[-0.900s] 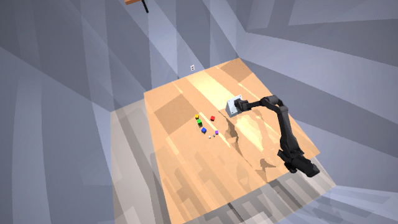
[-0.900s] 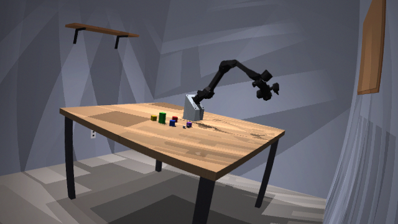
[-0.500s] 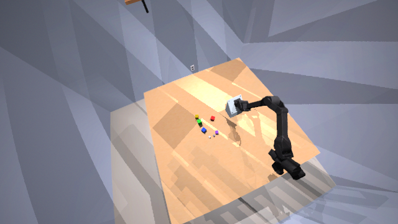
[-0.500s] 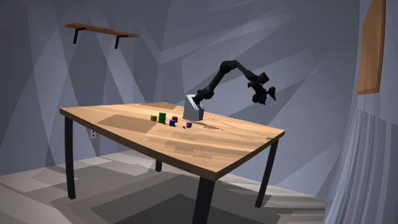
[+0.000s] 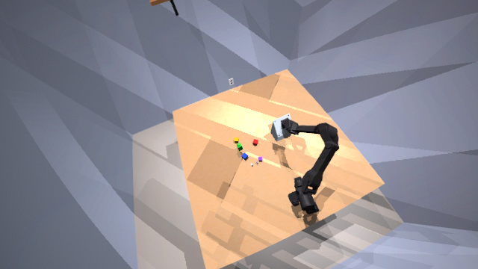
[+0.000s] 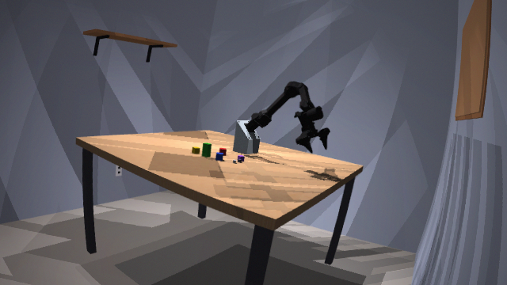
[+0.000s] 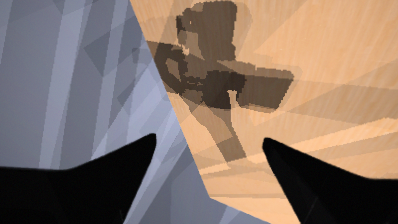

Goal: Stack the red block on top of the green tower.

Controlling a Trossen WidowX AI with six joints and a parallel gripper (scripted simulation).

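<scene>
The red block lies 100 mm ahead of my gripper tip, 500 mm to the right of it and 100 mm below it. Also, from my gripper tip: purple block 130 mm ahead, 370 mm to the right, 100 mm below; then blue block 220 mm ahead, 430 mm to the right, 100 mm below; then yellow block 230 mm ahead, 590 mm to the right, 100 mm below.
</scene>
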